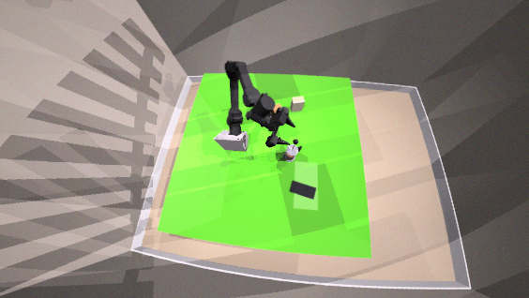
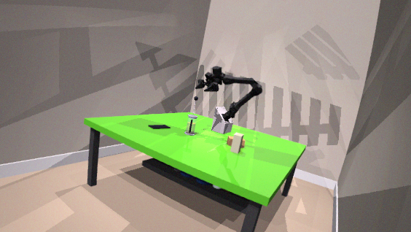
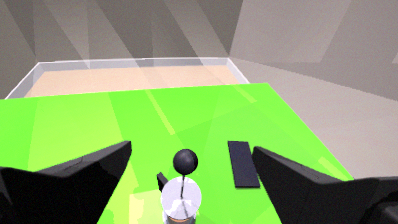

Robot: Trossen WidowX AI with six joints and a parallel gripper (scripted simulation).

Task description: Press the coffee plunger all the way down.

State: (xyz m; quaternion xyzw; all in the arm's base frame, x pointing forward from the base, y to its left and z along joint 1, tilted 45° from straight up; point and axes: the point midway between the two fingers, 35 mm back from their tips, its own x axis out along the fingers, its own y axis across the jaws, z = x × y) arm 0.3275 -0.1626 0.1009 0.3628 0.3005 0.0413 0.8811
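Right now my gripper tip is 4 cm short of the coffee press, 1 cm to the right of it and 20 cm above it. From my gripper tip the other things lie so: dark flat slab: 14 cm ahead, 20 cm to the right, 32 cm below; then orange block: 10 cm behind, 31 cm to the left, 30 cm below.
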